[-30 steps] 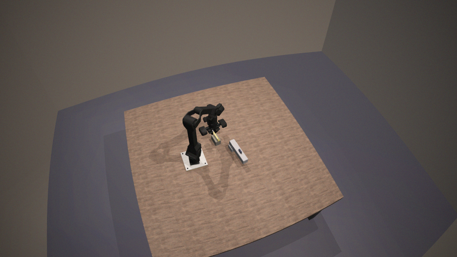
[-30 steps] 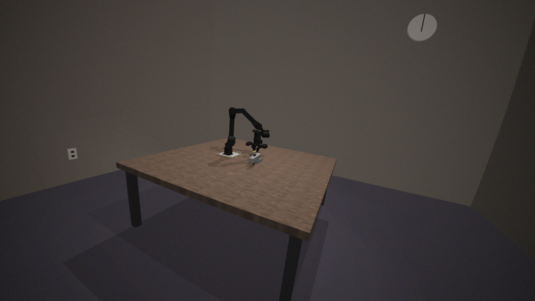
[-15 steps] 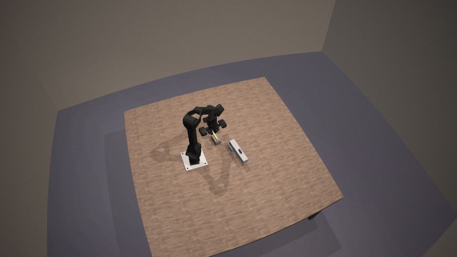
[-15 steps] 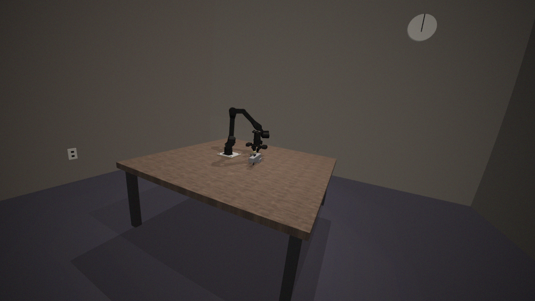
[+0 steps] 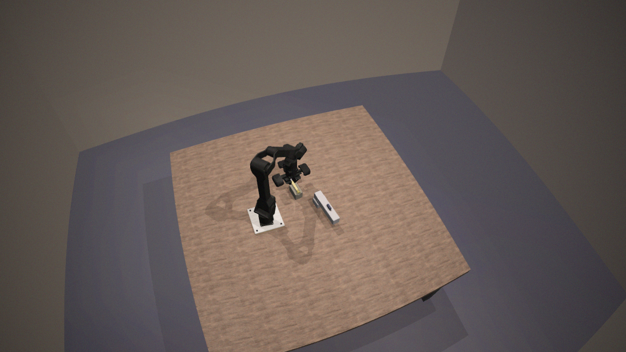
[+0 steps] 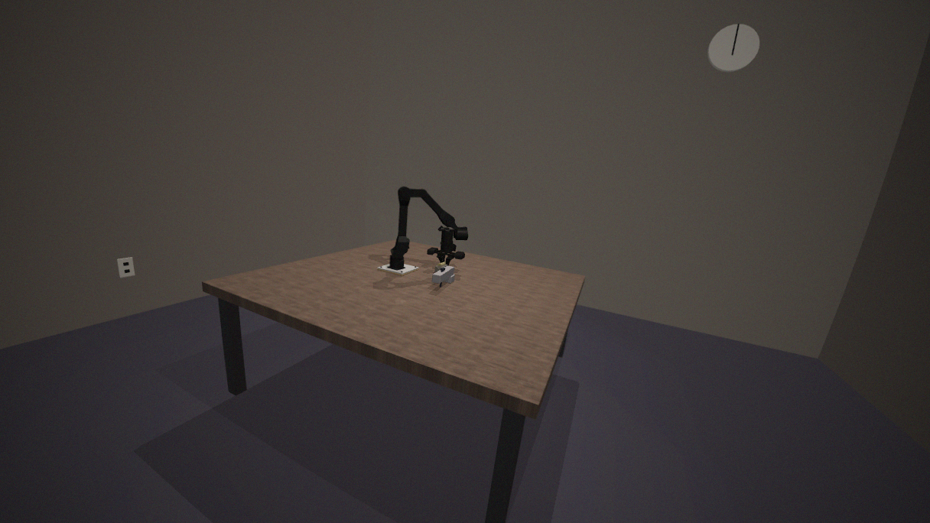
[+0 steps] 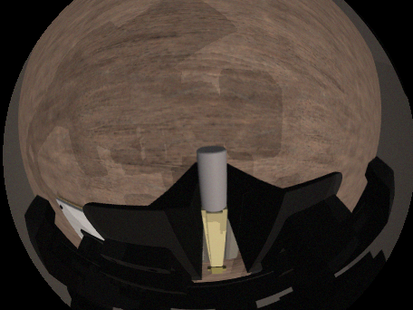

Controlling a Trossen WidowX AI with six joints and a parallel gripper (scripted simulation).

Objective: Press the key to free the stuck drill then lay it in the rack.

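Now: gripper tip 4 cm to the left of the yellow drill, 4 cm below it and 1 cm short of it. The rest, counted from my gripper tip: pale grey sleeve 19 cm to the right, 13 cm ahead, 4 cm above; then dark key 22 cm to the right, 13 cm ahead, 4 cm above; then grey rack 5 cm to the right, 1 cm ahead, 1 cm above.
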